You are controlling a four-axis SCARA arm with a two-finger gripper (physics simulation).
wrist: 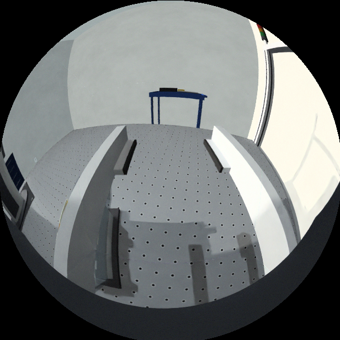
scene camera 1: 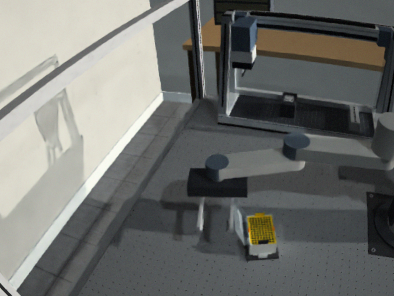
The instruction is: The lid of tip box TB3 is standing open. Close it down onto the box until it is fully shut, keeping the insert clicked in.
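Frame: origin at the arm's base, x ahead, y left, z up, level; centimetres.
Where they show: gripper, between the fingertips: (scene camera 1: pixel 214 229).
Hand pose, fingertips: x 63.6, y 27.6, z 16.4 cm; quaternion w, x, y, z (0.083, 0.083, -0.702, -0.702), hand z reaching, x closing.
Note:
After its pixels a point has its place.
Tip box TB3 (scene camera 1: pixel 263 249) {x 49.8, y 22.5, z 4.5 cm} is a whitish box on a dark base near the front, with a yellow perforated insert (scene camera 1: pixel 262 230) {x 51.4, y 17.1, z 7.1 cm} in its top. Its clear lid (scene camera 1: pixel 240 226) {x 58.2, y 19.0, z 9.4 cm} (wrist: pixel 103 245) stands open along the box's left side, leaning slightly outward. In the wrist view, the left finger hides most of the box and part of the lid. My gripper (scene camera 1: pixel 215 228) {x 63.6, y 27.6, z 16.4 cm} (wrist: pixel 170 132) is shut with nothing between its fingers, though a wide gap remains between them. It is left of the box, with its right finger close to the lid; contact cannot be told.
The grey perforated table (scene camera 1: pixel 165 270) {x 77.3, y 36.4, z 1.3 cm} (wrist: pixel 165 200) lies below. A gantry machine (scene camera 1: pixel 295 129) {x 47.9, y -45.0, z 4.6 cm} stands at the back. The arm's dark round base (scene camera 1: pixel 377 245) {x 11.5, y 10.7, z 1.1 cm} is at the right. A pale wall panel (scene camera 1: pixel 100 115) rises at the left. A blue cart (wrist: pixel 177 93) stands far off.

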